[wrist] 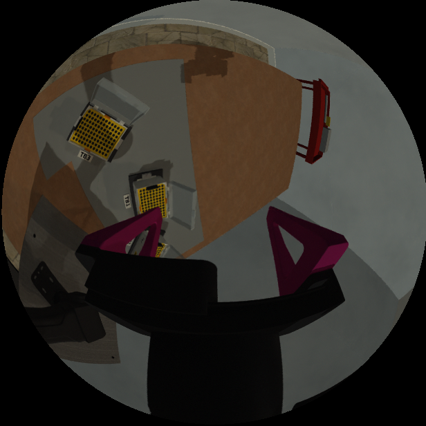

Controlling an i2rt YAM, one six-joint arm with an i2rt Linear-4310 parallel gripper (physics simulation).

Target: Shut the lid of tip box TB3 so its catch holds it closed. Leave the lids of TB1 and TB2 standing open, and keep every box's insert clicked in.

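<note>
Tip box TB3 (99, 134) stands at the upper left of the wrist view with its yellow insert showing. Its grey translucent lid (119, 101) stands open on the side away from its label. Tip box TB1 (152, 201) is nearer, left of centre, with its lid (183, 204) open to the right. A third box (161, 249), partly hidden behind the left finger and the gripper body, shows part of its yellow insert; its label cannot be read. My gripper (214, 212) is wide open and empty, its magenta fingers above and apart from the boxes.
The boxes stand on a grey mat (165, 110) on a brown table (242, 130). A red rack (316, 122) is beyond the table's right edge. A stone-patterned strip (170, 34) runs behind the table. A dark plate (60, 250) and black arm parts are at the lower left.
</note>
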